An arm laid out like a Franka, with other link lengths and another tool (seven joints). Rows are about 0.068 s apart.
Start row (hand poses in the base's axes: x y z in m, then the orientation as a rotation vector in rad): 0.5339 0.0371 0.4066 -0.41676 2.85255 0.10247
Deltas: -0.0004 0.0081 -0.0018 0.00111 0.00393 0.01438; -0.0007 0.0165 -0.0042 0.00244 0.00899 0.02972; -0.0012 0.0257 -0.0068 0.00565 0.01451 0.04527; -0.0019 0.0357 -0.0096 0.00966 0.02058 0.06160; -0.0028 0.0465 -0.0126 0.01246 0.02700 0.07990; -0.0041 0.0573 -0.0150 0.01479 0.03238 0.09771; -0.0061 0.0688 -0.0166 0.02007 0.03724 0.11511; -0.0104 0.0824 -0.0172 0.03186 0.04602 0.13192; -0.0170 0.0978 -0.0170 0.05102 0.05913 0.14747
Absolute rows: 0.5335 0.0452 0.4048 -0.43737 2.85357 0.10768; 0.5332 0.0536 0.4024 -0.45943 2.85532 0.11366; 0.5327 0.0628 0.3998 -0.48147 2.85699 0.12248; 0.5320 0.0728 0.3970 -0.50456 2.85870 0.13275; 0.5311 0.0836 0.3940 -0.53080 2.86031 0.14177; 0.5298 0.0944 0.3916 -0.55638 2.86086 0.14978; 0.5278 0.1059 0.3900 -0.58073 2.86024 0.16183; 0.5235 0.1195 0.3894 -0.60328 2.86212 0.18416; 0.5169 0.1349 0.3896 -0.62296 2.86673 0.21808
